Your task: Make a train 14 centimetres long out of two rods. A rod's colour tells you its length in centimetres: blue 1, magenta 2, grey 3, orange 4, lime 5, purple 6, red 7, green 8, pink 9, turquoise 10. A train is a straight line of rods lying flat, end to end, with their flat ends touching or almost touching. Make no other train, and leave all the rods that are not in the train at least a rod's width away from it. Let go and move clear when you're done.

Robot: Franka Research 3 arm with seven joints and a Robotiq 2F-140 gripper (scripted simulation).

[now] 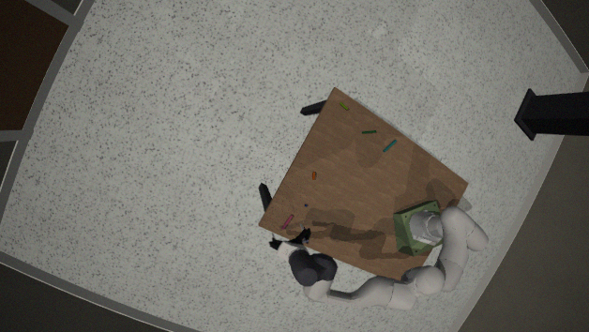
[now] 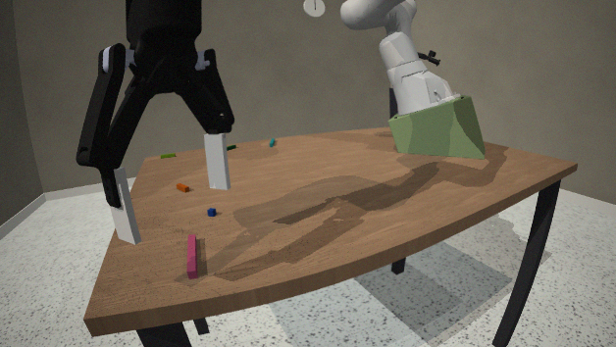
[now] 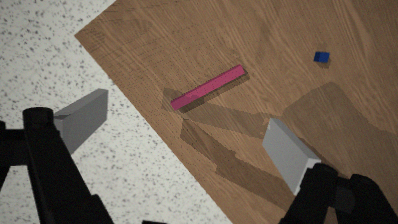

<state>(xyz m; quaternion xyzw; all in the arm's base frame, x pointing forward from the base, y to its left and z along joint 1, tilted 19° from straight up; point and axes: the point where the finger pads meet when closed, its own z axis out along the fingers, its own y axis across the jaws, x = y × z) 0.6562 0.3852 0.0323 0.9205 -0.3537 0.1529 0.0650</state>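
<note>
The lime rod lies 50 mm ahead of my hand, 690 mm to the right of it and 80 mm below it. From my hand the other things lie so: pink rod (20 mm to the right, 80 mm below); then orange rod (300 mm to the right, 80 mm below); then blue rod (40 mm behind, 150 mm to the right, 80 mm below).
</note>
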